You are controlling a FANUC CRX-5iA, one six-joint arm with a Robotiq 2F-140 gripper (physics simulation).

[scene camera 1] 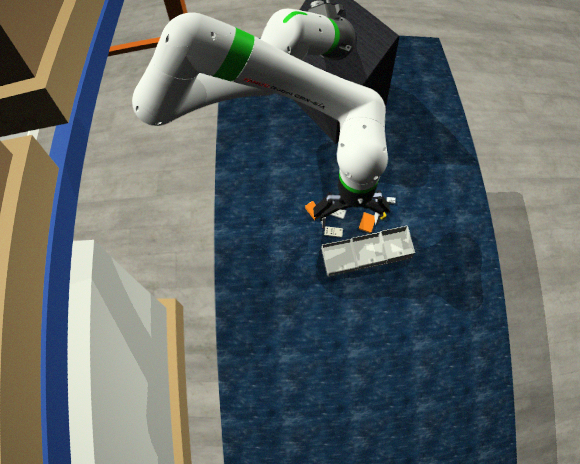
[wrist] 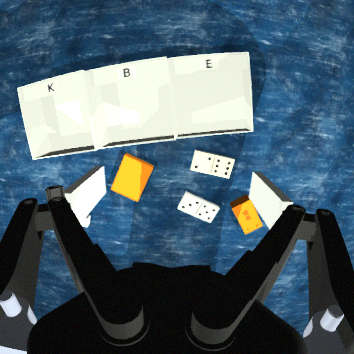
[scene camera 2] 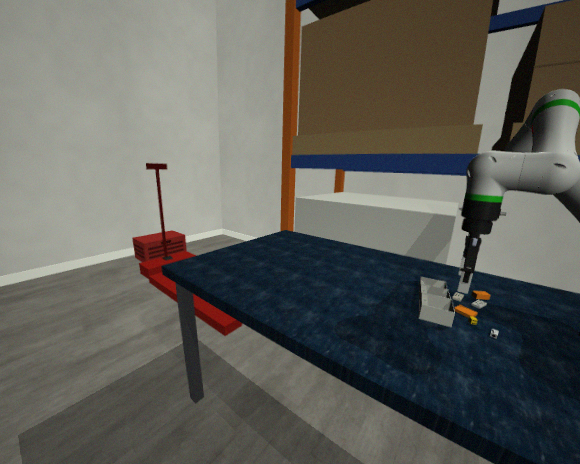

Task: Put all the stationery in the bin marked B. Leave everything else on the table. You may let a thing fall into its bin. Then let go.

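Where they show: gripper, fingertip midpoint: (scene camera 1: 350, 221) (wrist: 177, 181) (scene camera 2: 462, 283); arm's base, origin of the base link: (scene camera 1: 334, 37).
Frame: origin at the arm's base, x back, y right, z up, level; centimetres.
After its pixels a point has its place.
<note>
The white tray (scene camera 1: 328, 260) {z -29.0, x -57.3, y 14.1 cm} (scene camera 2: 436, 315) {z -27.3, x -57.1, y -10.0 cm} has compartments K, B and E; bin B (wrist: 131, 95) {z -29.0, x -58.3, y 2.2 cm} is the middle one. A plain orange-yellow block (scene camera 1: 367, 222) {z -28.7, x -48.4, y 0.7 cm} (scene camera 2: 466, 311) {z -28.7, x -48.3, y -0.1 cm} (wrist: 131, 177) {z -28.7, x -48.5, y 0.8 cm} lies beside the tray near B. A small white item (scene camera 1: 391, 200) {z -28.7, x -43.0, y -8.2 cm} (scene camera 2: 494, 333) {z -28.8, x -43.0, y -8.8 cm} with dark marks lies farther out; I cannot tell its kind. My gripper (scene camera 1: 350, 220) {z -22.5, x -49.7, y 6.7 cm} (scene camera 2: 465, 287) {z -22.5, x -49.7, y 6.7 cm} (wrist: 177, 181) {z -22.5, x -49.7, y 6.7 cm} is open and empty, above the group of things. In the wrist view its left finger stands beside the block and its right finger beside the patterned orange box (wrist: 246, 215) {z -28.0, x -42.2, y 15.1 cm}.
Two white dominoes (wrist: 212, 164) {z -29.0, x -49.2, y 10.9 cm} (wrist: 198, 206) {z -29.0, x -43.6, y 8.9 cm} lie between the block and the patterned box. A yellow die (scene camera 1: 383, 216) (scene camera 2: 473, 320) {z -28.4, x -47.3, y -5.2 cm} lies close to the block, hidden in the wrist view. Shelving with large boxes (scene camera 2: 390, 75) stands beyond the table.
</note>
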